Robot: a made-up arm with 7 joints.
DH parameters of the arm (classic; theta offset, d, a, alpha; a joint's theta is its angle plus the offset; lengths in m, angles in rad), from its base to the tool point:
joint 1: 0 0.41 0 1.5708
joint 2: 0 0.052 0 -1.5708
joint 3: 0 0.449 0.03 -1.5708
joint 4: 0 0.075 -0.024 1.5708
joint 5: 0 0.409 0 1.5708
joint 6: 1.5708 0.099 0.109 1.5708
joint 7: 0 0.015 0 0
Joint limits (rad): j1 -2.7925..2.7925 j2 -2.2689..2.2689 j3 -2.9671..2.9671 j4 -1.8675..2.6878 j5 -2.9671..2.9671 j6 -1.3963..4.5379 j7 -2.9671..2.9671
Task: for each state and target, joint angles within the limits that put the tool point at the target. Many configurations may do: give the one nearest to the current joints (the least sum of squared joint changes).
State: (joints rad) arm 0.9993 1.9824 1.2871 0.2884 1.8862 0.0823 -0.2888
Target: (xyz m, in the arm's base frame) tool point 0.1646 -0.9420 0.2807
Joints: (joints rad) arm 1.8899 1.6664 1.2532 0.1305 1.8181 0.1648 -0.2888
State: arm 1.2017 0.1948 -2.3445 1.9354 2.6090 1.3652 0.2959
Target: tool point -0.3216 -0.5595 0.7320
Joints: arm 0.5352 0.2932 -2.8081 1.2937 2.5550 1.1738 0.2959
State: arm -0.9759 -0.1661 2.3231 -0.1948 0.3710 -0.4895 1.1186
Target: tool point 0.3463 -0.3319 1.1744
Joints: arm -0.9643 -0.6751 2.1930 0.1285 0.2554 -0.9760 1.1186
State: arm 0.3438 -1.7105 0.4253 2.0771 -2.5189 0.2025 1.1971
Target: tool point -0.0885 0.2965 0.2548
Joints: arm 0.3564 -1.7005 0.7208 2.5806 -2.6265 0.3231 1.1971
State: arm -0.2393 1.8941 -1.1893 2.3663 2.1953 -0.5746 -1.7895
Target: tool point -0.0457 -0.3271 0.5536
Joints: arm -0.0064 1.8590 -1.6398 2.5804 2.0320 -0.3913 -1.7895
